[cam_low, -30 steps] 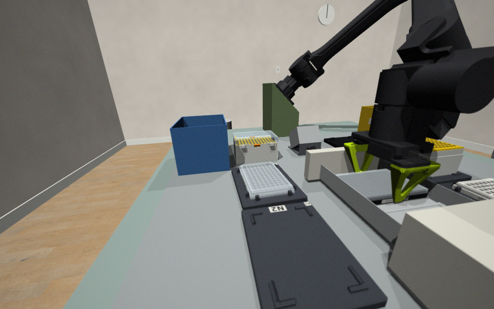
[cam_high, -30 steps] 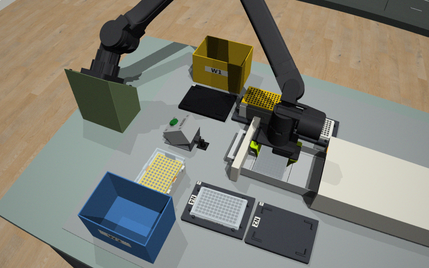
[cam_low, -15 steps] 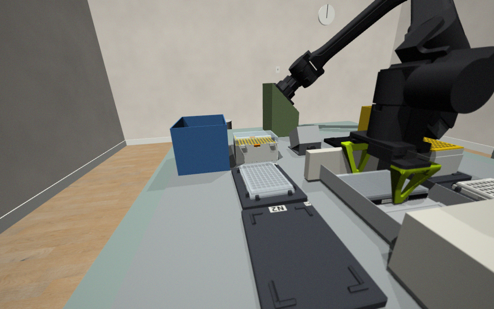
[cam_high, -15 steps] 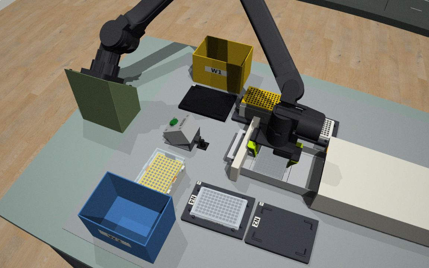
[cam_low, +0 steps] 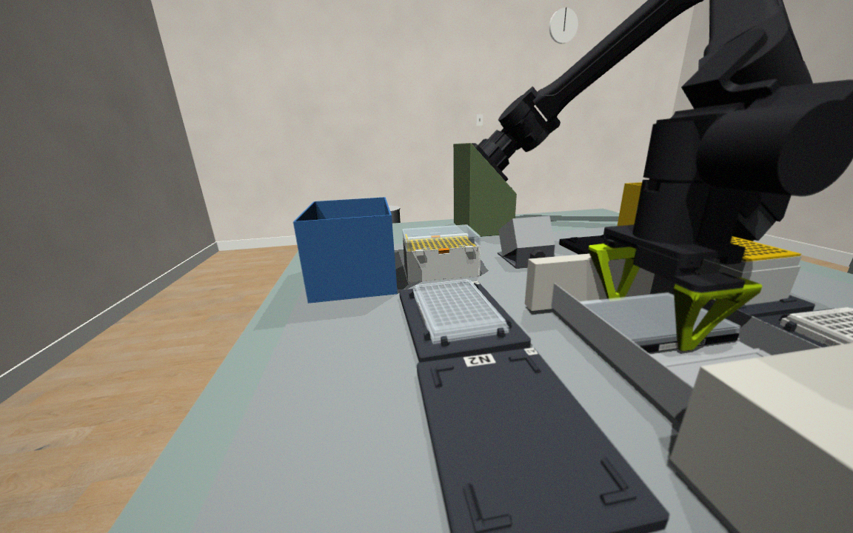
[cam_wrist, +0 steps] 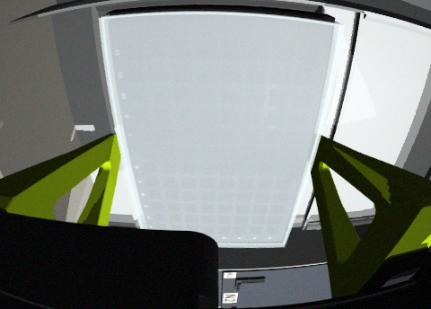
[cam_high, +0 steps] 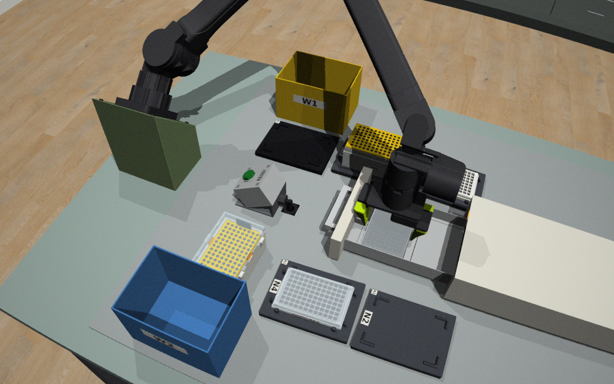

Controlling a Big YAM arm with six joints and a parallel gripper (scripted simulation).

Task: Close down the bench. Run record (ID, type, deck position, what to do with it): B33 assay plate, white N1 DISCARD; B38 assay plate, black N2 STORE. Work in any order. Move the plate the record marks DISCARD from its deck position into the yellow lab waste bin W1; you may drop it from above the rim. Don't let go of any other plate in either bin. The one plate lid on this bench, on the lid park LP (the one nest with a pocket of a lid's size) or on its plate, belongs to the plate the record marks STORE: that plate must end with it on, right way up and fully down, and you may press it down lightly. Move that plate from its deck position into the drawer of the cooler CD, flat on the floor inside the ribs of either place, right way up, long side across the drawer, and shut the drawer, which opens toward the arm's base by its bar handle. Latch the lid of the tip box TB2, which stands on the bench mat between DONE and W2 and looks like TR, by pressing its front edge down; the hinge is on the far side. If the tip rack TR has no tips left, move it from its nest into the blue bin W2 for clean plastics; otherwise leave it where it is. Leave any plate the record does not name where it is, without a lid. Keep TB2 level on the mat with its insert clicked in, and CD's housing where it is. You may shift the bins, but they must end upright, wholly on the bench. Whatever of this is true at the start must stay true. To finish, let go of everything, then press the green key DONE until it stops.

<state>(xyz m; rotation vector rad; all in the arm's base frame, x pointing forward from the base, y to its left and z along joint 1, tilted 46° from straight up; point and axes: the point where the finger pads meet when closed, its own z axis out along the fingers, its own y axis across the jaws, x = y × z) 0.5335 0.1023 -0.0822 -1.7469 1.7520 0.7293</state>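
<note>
The black plate lies right at my hand. Round my hand: cooler CD 19 cm ahead, 1 cm above; plate lid right at my hand; cooler drawer 3 cm ahead.
</note>
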